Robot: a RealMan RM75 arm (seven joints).
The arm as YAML. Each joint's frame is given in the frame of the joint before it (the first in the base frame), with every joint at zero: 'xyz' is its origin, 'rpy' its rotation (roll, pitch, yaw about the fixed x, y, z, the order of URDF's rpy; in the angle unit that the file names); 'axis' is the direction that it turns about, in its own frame. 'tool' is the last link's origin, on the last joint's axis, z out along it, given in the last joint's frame.
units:
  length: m
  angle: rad
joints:
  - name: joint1
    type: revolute
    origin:
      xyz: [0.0, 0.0, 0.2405]
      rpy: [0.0, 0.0, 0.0]
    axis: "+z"
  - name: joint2
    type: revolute
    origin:
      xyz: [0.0, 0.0, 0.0]
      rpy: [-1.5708, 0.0, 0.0]
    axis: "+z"
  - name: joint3
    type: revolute
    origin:
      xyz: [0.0, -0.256, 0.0]
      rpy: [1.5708, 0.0, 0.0]
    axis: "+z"
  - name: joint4
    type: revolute
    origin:
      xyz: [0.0, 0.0, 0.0]
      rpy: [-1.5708, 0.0, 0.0]
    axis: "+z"
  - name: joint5
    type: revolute
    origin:
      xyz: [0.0, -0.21, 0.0]
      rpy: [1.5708, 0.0, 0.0]
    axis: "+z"
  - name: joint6
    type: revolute
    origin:
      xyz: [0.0, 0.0, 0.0]
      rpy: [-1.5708, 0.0, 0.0]
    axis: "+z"
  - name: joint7
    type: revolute
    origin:
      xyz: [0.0, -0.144, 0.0]
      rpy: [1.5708, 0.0, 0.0]
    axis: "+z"
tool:
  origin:
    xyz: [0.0, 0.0, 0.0]
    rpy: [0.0, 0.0, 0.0]
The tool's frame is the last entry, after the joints.
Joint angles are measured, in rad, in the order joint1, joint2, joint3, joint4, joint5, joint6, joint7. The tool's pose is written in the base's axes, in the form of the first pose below.
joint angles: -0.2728, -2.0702, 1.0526, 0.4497, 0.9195, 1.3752, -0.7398
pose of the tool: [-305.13, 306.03, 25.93, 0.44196, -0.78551, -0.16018, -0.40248]
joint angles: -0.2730, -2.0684, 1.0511, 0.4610, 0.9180, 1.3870, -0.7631
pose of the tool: [-302.37, 306.83, 29.25, 0.43703, -0.78326, -0.15992, -0.41223]
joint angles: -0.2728, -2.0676, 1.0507, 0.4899, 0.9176, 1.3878, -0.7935
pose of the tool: [-297.99, 309.97, 34.39, 0.43326, -0.78132, -0.15735, -0.42078]
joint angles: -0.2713, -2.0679, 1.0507, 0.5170, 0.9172, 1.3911, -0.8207
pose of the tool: [-293.63, 312.10, 38.81, 0.42912, -0.77957, -0.15438, -0.42931]
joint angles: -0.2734, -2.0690, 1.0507, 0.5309, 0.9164, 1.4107, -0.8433
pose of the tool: [-288.13, 312.56, 41.20, 0.42008, -0.77813, -0.14991, -0.44222]
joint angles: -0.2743, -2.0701, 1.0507, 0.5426, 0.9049, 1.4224, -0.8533
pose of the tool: [-284.30, 313.40, 44.50, 0.41851, -0.77409, -0.14497, -0.45234]
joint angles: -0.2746, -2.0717, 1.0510, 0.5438, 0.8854, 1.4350, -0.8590
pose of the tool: [-282.18, 313.25, 47.01, 0.41903, -0.76747, -0.14387, -0.46337]
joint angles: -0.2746, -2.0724, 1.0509, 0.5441, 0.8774, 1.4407, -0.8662
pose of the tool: [-281.35, 313.07, 48.05, 0.41806, -0.76429, -0.14523, -0.46903]
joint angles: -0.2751, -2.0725, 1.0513, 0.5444, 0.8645, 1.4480, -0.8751
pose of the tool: [-280.26, 313.10, 49.94, 0.41736, -0.75968, -0.14652, -0.47669]
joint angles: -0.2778, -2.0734, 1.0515, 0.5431, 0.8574, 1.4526, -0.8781
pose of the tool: [-278.93, 313.56, 50.46, 0.41647, -0.75725, -0.14632, -0.48138]
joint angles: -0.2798, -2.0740, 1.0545, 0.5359, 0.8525, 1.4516, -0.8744
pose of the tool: [-279.21, 313.66, 49.17, 0.41674, -0.75655, -0.14829, -0.48163]
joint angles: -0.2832, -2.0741, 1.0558, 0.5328, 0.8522, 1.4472, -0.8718
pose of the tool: [-279.01, 314.69, 48.32, 0.41698, -0.75712, -0.14895, -0.48032]
